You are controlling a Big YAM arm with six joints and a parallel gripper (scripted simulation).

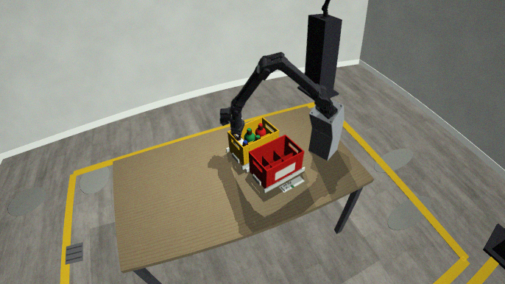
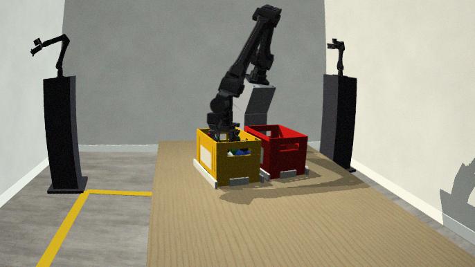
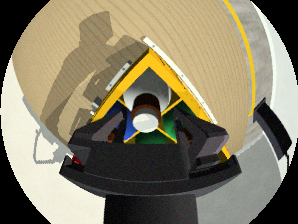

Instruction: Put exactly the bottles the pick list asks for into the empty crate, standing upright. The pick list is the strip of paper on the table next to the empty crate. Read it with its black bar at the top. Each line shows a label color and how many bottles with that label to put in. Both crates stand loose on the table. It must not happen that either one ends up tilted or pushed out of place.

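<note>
The white bottle is 6 cm below my hand. Round my hand: blue-capped bottle 8 cm to the left, 6 cm below; red bottle 17 cm behind, 6 cm below, 1 cm to the right; yellow crate 9 cm behind, 6 cm below, 4 cm to the left.
</note>
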